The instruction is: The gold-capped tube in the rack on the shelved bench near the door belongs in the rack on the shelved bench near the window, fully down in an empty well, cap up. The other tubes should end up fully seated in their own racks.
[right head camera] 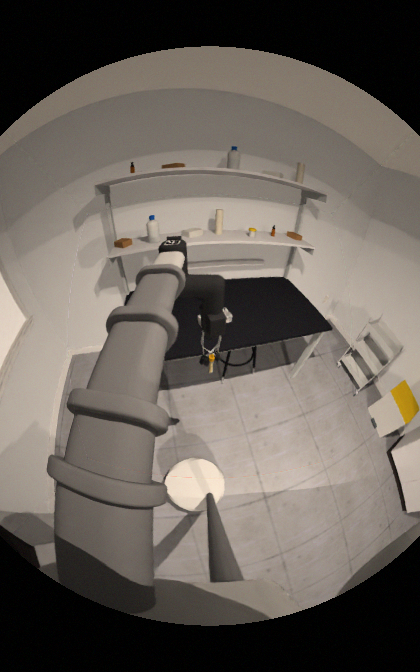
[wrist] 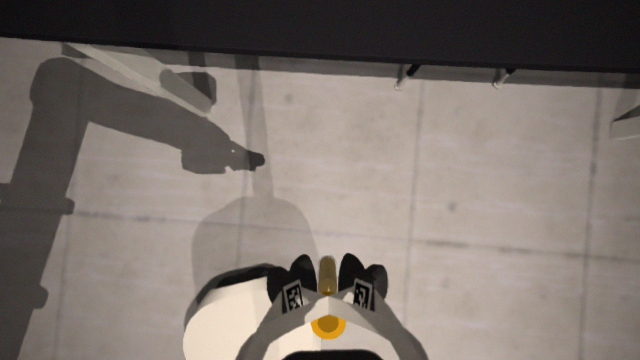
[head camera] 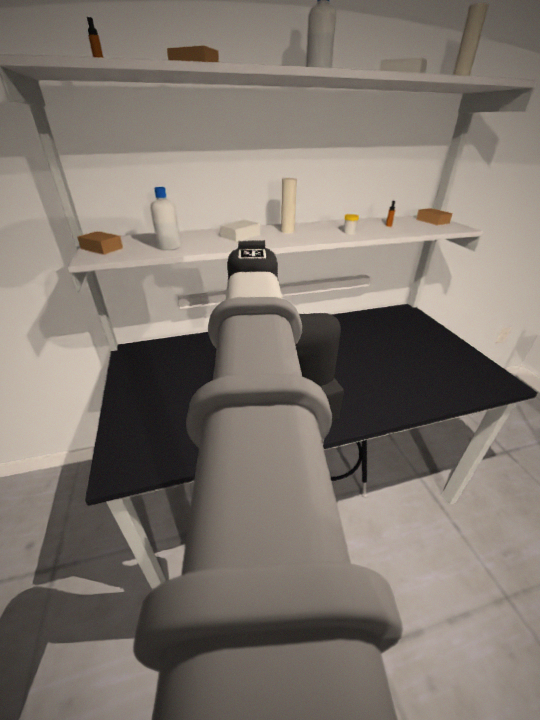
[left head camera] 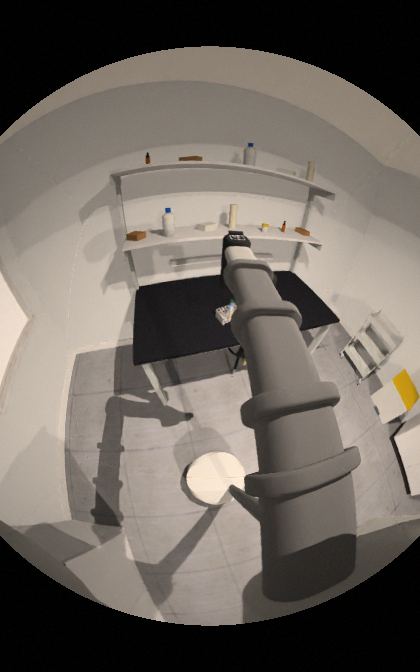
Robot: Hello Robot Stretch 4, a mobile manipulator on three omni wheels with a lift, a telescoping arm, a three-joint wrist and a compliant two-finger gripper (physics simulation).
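My gripper is shut on the gold-capped tube, which hangs roughly upright, its gold cap toward the wrist. Both are over the floor, just off the front edge of the black bench top. A white rack with green- and purple-capped tubes stands on the bench; my arm partly hides it in the left head view. In the right head view the rack shows behind the gripper. The arm hides it in the head view, and its wells cannot be made out.
Shelves above the bench hold bottles, boxes and cylinders. A black stool is under the bench. A white disc is low by my base. A white-and-yellow box stands at the right, near a cart.
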